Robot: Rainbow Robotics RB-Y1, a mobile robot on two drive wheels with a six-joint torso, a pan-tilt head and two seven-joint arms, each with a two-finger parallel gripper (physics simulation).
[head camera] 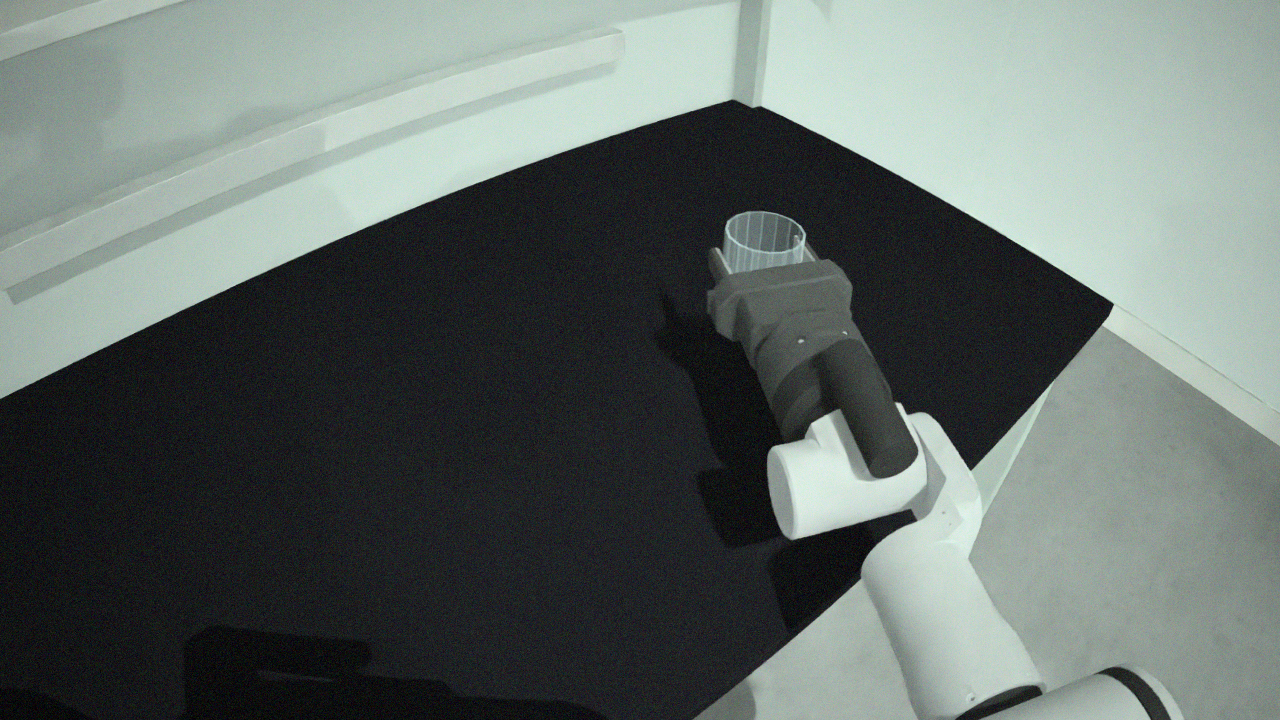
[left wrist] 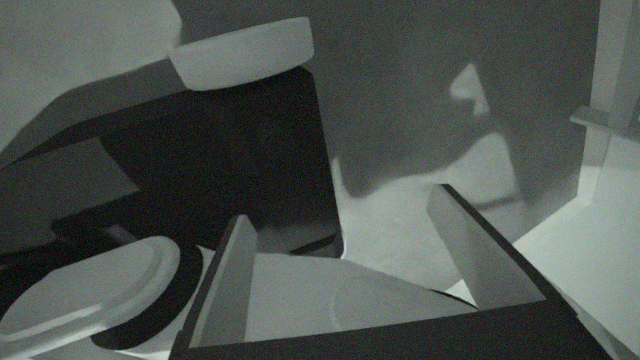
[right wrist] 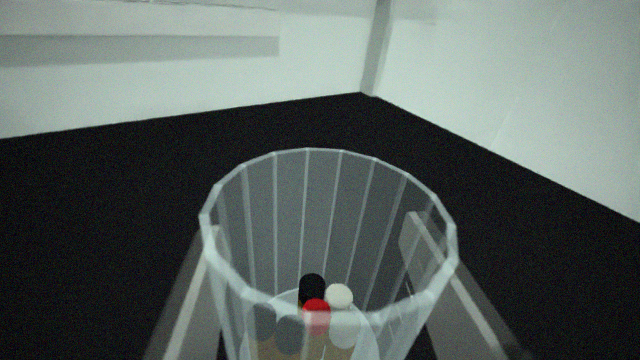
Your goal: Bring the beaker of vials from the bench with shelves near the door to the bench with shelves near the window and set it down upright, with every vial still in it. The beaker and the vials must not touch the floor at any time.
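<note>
A clear beaker [head camera: 765, 234] [right wrist: 260, 210] stands about upright between the fingers of my right gripper [head camera: 762, 254] [right wrist: 316, 233], which is shut on it. Inside, low down, are several vials, with a black cap [right wrist: 311, 287], a white cap [right wrist: 339, 296] and a red cap [right wrist: 316, 311] among them. The beaker is above the black bench top [head camera: 447, 358] [right wrist: 100, 200]; the gripper's shadow falls apart from it, at its left in the head view. The beaker's base is hidden. My left gripper [left wrist: 339, 211] is open and empty, away from the bench top.
A pale ledge [head camera: 313, 143] runs along the back wall. A side wall [head camera: 1029, 134] bounds the bench's far right side. Grey floor [head camera: 1163, 501] lies beyond the bench's right edge. In the left wrist view, pale robot parts [left wrist: 100, 290] are close by the left fingers.
</note>
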